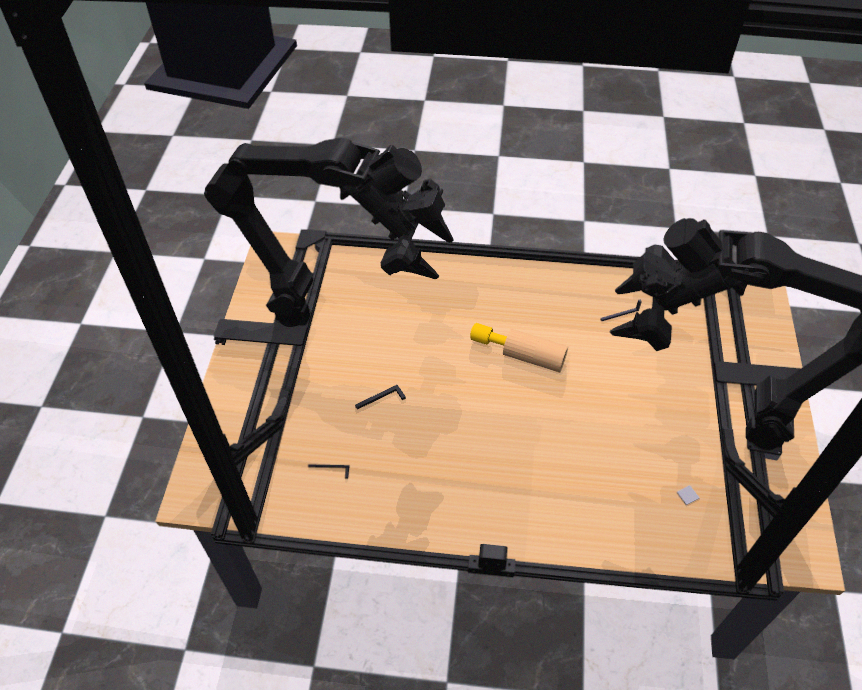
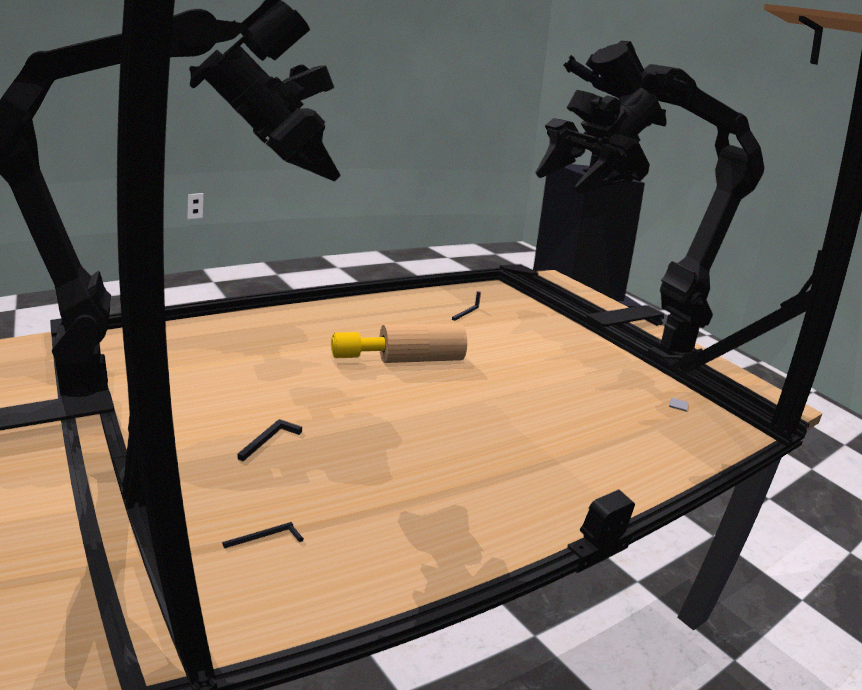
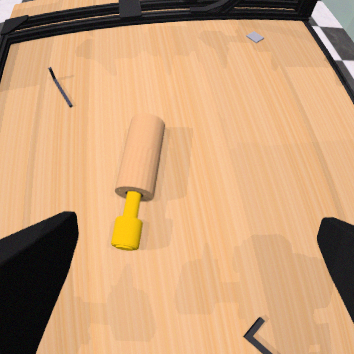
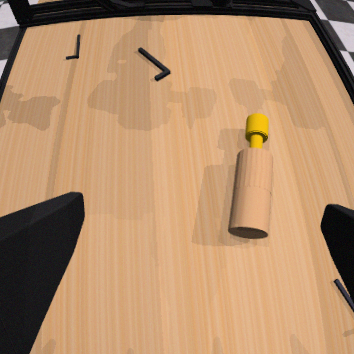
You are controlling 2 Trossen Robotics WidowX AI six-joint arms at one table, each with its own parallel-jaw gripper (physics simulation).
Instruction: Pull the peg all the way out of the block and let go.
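Frame: origin at the left arm's base, x ahead, y left, z up, level; centimetres.
Where they show: left gripper, fingertip midpoint: (image 1: 444,259) (image 2: 328,171) (image 3: 202,227); right gripper, fingertip midpoint: (image 1: 613,312) (image 2: 556,182) (image 4: 207,211); left arm's base, link origin: (image 1: 292,318) (image 2: 82,390); right arm's base, link origin: (image 1: 764,438) (image 2: 677,348).
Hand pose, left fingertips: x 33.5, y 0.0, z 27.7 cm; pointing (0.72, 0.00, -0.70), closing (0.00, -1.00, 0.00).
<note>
Each offset is from my left fingertips to the top centre of the thing. "pt": to the spot under its first point. Level surfaces: height alone.
The yellow peg {dy +6.2, dx +10.4, dz -25.1 cm} (image 1: 481,333) (image 2: 346,344) (image 3: 127,232) (image 4: 257,126) has a thick round head and a thinner shaft, which sits in the end of the block. The block {dy +5.5, dx +17.7, dz -24.1 cm} (image 1: 534,353) (image 2: 425,343) (image 3: 142,157) (image 4: 253,192) is a light wooden cylinder lying on its side on the table. The peg's head points toward the left arm. My left gripper (image 1: 445,257) (image 3: 202,227) is open and empty, high above the table on the peg's side. My right gripper (image 1: 613,311) (image 2: 559,179) (image 4: 207,211) is open and empty, high above the table beyond the block's other end.
Black hex keys {dy -13.8, dx -9.1, dz -28.8 cm} (image 1: 379,397) {dy -31.2, dx -13.4, dz -29.0 cm} (image 1: 330,466) {dy +22.1, dx +32.9, dz -26.5 cm} (image 1: 621,313) lie on the table {dz -29.6 cm} (image 1: 503,460): two at the left, one near the right gripper. A small grey square {pt dy -17.4, dx +51.7, dz -29.3 cm} (image 1: 688,495) (image 2: 678,404) lies at the right. A black frame with upright posts borders the table.
</note>
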